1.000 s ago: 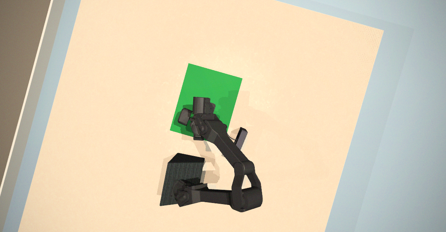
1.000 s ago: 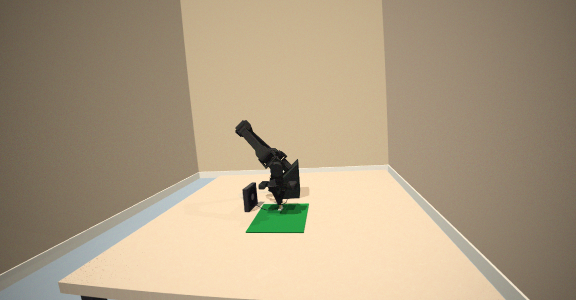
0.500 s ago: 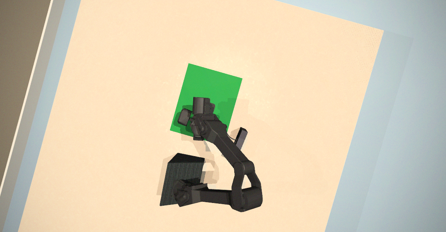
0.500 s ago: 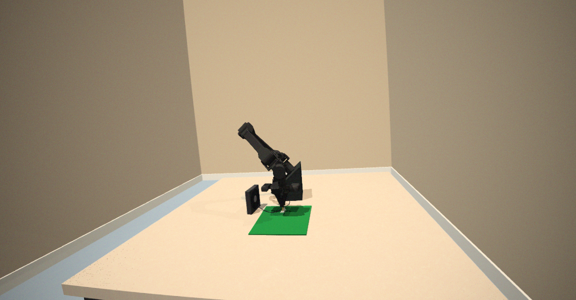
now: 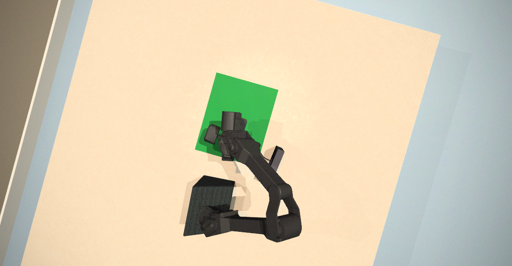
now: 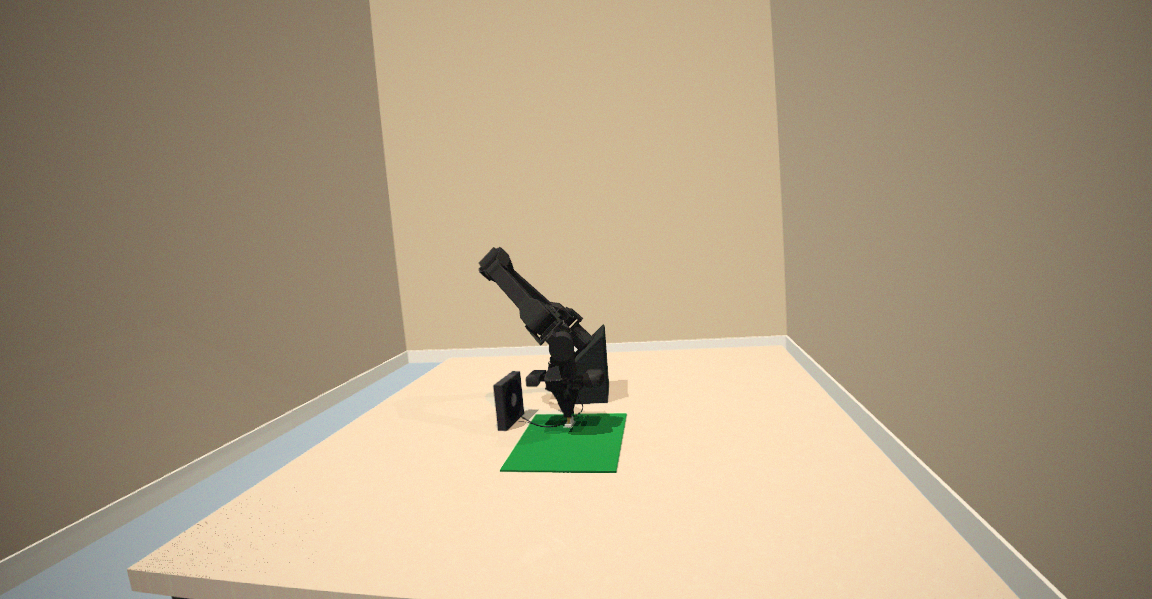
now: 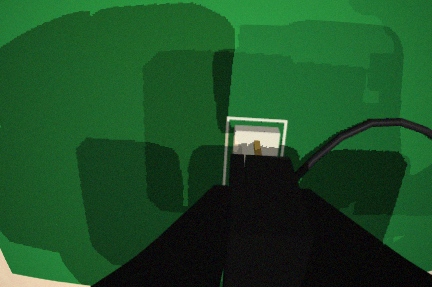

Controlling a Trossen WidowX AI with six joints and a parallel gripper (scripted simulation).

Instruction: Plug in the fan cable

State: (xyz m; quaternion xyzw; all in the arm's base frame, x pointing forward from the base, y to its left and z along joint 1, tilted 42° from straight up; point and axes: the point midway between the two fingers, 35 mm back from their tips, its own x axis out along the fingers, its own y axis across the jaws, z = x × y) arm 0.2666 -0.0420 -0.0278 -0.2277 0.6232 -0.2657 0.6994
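Right now the white four-pin fan header is 40 mm below my gripper tip and 10 mm behind it. The rest, counted from my gripper tip: black fan plug: 10 mm behind, 10 mm above; then black fan: 150 mm to the right, 40 mm behind, 20 mm above; then green board: 70 mm ahead, 50 mm below, 20 mm to the left.
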